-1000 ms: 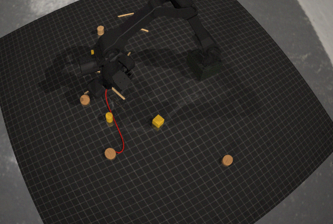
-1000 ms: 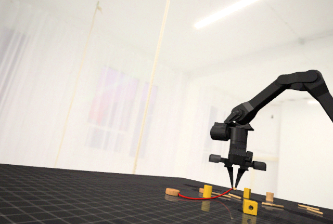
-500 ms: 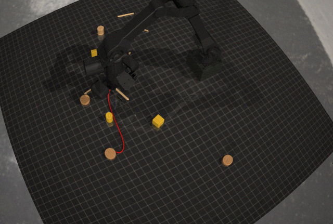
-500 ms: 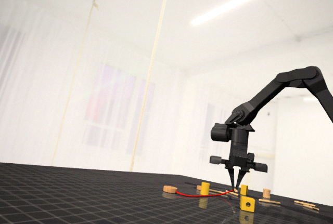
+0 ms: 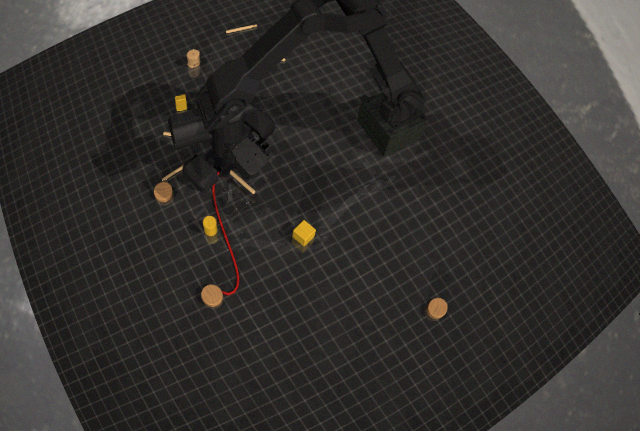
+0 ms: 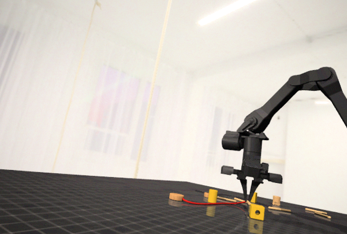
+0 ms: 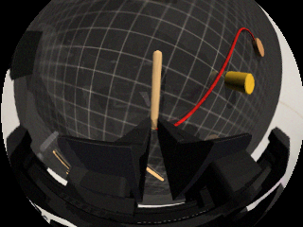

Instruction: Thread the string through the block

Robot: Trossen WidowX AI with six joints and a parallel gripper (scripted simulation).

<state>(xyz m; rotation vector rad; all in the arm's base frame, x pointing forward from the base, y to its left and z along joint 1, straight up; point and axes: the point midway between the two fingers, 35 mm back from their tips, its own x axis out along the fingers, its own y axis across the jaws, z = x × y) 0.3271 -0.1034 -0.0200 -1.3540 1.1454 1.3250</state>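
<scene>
The yellow cylinder is 10 cm ahead of my gripper tip and 8 cm to the left of it. Also, from my gripper tip: round wooden button 18 cm to the left, 17 cm ahead, 1 cm below; then thin wooden stick 1 cm to the left.
</scene>
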